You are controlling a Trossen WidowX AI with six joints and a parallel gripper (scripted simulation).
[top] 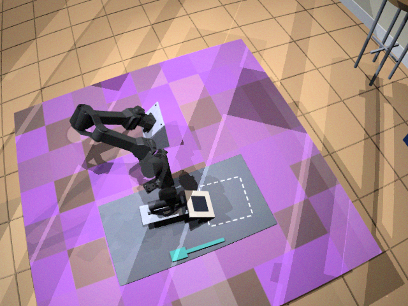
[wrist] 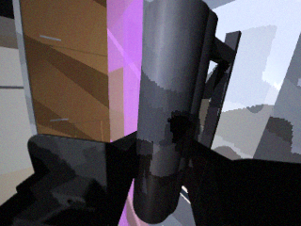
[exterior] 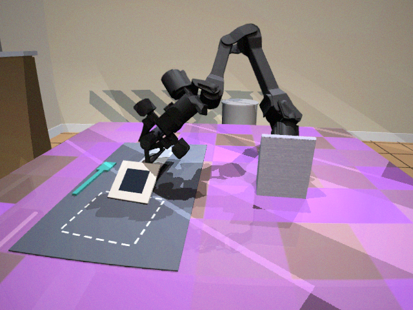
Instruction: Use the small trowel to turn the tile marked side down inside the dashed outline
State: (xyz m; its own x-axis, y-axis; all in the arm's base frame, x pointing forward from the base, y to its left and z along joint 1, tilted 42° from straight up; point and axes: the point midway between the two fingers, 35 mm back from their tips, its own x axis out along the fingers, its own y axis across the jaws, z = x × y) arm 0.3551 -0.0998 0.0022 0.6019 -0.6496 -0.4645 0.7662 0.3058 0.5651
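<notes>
My gripper tip is 10 mm short of the tile, 110 mm to the right of it and 60 mm above it. From my gripper tip the other things lie so: teal trowel: 150 mm ahead, 90 mm below; then grey mat: 10 mm ahead, 40 mm to the left, 110 mm below.
</notes>
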